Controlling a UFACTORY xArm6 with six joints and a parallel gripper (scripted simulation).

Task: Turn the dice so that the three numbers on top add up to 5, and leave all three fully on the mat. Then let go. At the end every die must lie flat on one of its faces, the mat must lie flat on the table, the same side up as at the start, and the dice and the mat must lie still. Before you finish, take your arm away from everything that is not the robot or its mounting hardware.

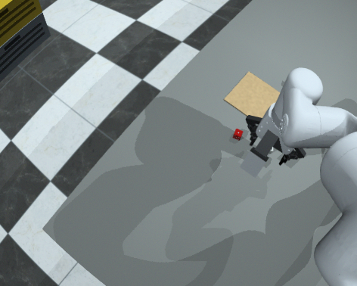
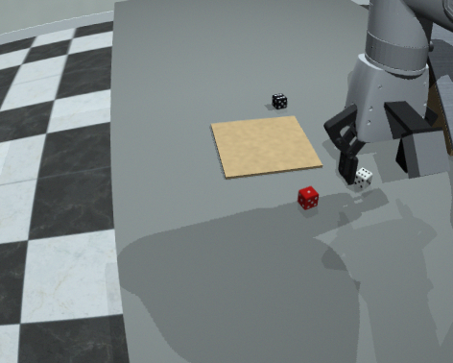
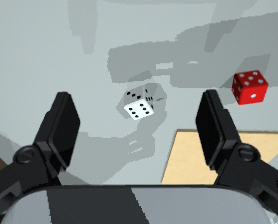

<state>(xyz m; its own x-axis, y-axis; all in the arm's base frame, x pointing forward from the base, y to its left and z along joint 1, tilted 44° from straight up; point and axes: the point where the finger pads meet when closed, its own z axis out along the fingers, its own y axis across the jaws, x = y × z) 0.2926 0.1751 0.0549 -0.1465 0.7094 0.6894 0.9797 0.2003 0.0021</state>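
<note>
Now: hand 3 cm to the left of the white die and 4 cm above it. The rest, counted from my hand: red die 9 cm ahead, 4 cm below; tan mat 13 cm ahead, 13 cm to the right, 5 cm below; black die 8 cm ahead, 25 cm to the right, 4 cm below.
</note>
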